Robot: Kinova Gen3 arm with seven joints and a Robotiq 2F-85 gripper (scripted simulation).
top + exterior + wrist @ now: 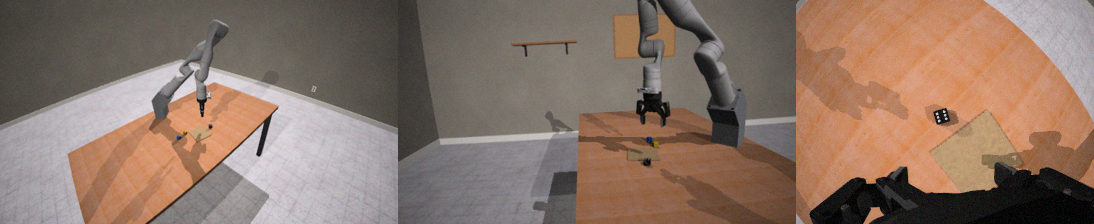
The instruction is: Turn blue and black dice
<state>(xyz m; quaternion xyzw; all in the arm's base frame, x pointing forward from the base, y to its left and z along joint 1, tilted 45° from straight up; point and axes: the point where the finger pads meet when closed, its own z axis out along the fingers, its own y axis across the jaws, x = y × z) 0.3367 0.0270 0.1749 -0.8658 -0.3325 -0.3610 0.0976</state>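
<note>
Right now the blue die is 23 cm to the right of my hand, 15 cm below it and 3 cm behind it. Round my hand: yellow die: 15 cm to the right, 15 cm below, 4 cm behind; tan mat: 16 cm below, 6 cm to the right, 3 cm ahead; black die: 15 cm below, 5 cm to the left, 3 cm ahead.
</note>
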